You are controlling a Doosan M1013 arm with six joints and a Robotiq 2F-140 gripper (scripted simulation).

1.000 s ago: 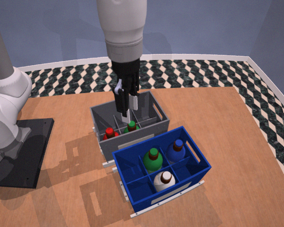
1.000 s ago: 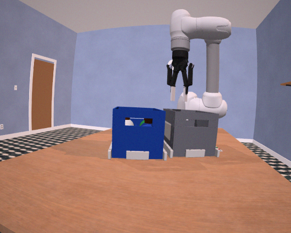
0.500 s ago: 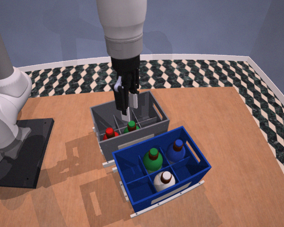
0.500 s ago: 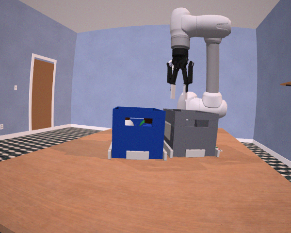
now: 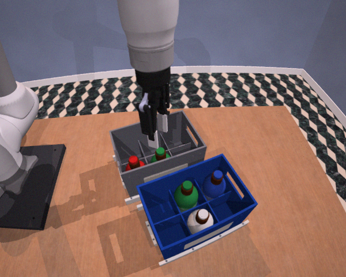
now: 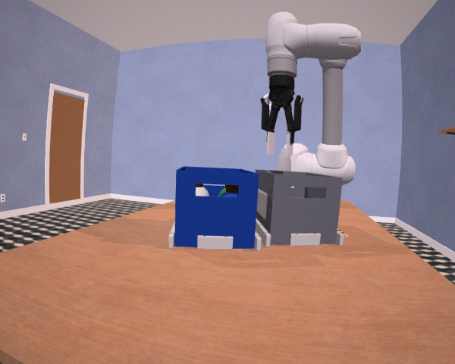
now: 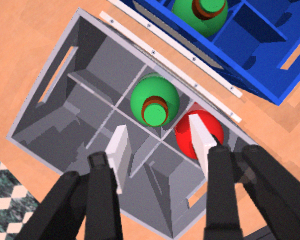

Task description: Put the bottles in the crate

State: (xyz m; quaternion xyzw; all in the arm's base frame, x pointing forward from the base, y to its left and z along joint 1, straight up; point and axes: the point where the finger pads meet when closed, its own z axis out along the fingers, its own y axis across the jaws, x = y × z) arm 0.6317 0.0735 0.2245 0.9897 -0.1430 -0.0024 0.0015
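My gripper is now 190 mm to the left of the white bottle, 170 mm above it and 140 mm short of it. The rest, counted from my hand: green bottle (170 mm below, 110 mm to the right, 90 mm ahead); red bottle (170 mm below, 80 mm behind, 40 mm to the right); grey crate (170 mm below, 40 mm to the left, 20 mm behind).
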